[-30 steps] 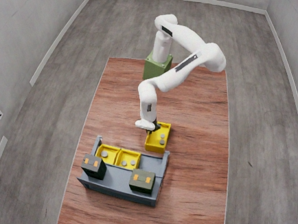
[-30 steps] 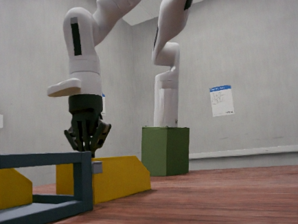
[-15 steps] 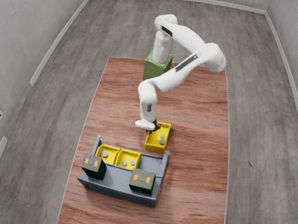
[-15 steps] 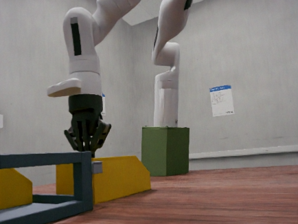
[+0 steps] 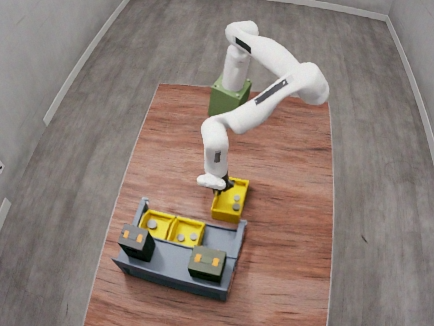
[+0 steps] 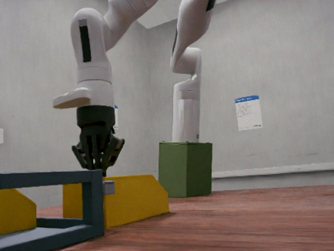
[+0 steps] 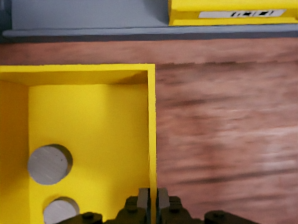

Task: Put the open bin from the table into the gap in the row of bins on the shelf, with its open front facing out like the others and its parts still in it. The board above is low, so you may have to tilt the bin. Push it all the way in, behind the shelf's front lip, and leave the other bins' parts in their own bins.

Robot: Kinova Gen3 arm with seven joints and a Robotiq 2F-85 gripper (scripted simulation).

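The grey disc part is 30 mm ahead of my hand, 70 mm to the left of it and 60 mm below it. The rest, counted from my hand: grey shelf: 230 mm ahead, 90 mm to the right.
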